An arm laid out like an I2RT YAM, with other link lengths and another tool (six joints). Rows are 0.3 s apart.
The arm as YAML. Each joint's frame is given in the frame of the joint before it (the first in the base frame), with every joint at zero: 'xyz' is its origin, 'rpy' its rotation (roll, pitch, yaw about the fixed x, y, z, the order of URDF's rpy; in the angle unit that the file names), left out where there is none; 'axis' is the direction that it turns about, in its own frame. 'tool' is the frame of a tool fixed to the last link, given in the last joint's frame.
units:
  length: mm
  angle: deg
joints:
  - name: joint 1
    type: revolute
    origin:
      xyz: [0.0, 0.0, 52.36]
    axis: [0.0, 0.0, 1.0]
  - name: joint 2
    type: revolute
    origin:
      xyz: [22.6, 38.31, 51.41]
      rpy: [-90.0, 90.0, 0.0]
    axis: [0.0, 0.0, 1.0]
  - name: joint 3
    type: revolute
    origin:
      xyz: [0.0, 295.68, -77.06]
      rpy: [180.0, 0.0, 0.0]
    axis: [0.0, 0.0, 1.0]
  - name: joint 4
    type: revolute
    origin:
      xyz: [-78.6, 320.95, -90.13]
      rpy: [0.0, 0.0, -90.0]
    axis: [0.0, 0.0, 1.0]
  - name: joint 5
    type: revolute
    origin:
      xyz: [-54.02, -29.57, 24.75]
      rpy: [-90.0, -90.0, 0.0]
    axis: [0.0, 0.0, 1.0]
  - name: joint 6
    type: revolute
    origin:
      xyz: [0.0, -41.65, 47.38]
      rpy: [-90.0, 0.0, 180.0]
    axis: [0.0, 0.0, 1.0]
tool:
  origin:
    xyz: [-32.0, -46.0, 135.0]
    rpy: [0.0, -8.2, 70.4]
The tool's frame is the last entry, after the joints.
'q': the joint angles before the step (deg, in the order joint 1, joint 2, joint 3, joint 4, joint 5, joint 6). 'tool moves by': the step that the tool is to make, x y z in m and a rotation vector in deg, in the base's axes. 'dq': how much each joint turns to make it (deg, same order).
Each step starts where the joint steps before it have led.
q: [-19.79, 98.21, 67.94, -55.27, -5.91, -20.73]
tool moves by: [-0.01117, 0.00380, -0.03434, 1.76, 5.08, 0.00]
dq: [0.00, 4.44, -1.86, 0.92, 0.06, 0.00]
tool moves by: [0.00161, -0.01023, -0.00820, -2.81, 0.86, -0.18]
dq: [0.00, 1.57, 0.09, 1.64, 2.93, 0.22]
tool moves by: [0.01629, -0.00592, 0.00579, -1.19, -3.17, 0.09]
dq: [0.02, -0.03, 1.56, 1.79, 0.05, -0.07]
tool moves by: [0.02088, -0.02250, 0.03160, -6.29, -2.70, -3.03]
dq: [0.09, -0.07, 5.48, -0.87, 5.26, 2.67]
